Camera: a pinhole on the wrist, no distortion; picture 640 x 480 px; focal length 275.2 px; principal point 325.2 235.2 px. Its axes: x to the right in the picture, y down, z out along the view. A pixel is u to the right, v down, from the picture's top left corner.
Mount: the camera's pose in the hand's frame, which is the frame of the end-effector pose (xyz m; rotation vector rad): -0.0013 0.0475 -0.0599 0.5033 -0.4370 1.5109
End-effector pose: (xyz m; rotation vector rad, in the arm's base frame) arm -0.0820 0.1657 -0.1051 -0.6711 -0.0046 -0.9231
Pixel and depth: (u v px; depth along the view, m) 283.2 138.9 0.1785
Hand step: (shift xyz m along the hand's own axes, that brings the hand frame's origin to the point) 0.0673 -0.0756 0.0692
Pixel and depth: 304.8 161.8 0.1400
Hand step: 0.0411 -0.0400 0.0480
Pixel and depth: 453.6 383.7 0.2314
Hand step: -0.1152 0.0051 0.1970
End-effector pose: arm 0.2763 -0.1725 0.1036 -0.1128 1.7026 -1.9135
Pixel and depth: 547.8 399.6 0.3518
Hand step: -0.1924 0.0823 0.3996
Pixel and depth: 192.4 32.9 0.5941
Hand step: 0.4516 -0.5227 0.2492
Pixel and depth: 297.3 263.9 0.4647
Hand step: -0.0332 -0.2543 0.2984
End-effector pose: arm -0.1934 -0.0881 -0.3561 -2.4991 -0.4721 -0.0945
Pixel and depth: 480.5 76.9 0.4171
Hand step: 0.2587 0.0070 0.4067
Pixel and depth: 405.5 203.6 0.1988
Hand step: 0.0301 -0.0169 0.1357
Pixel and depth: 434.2 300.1 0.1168
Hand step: -0.0235 0.0195 0.0636
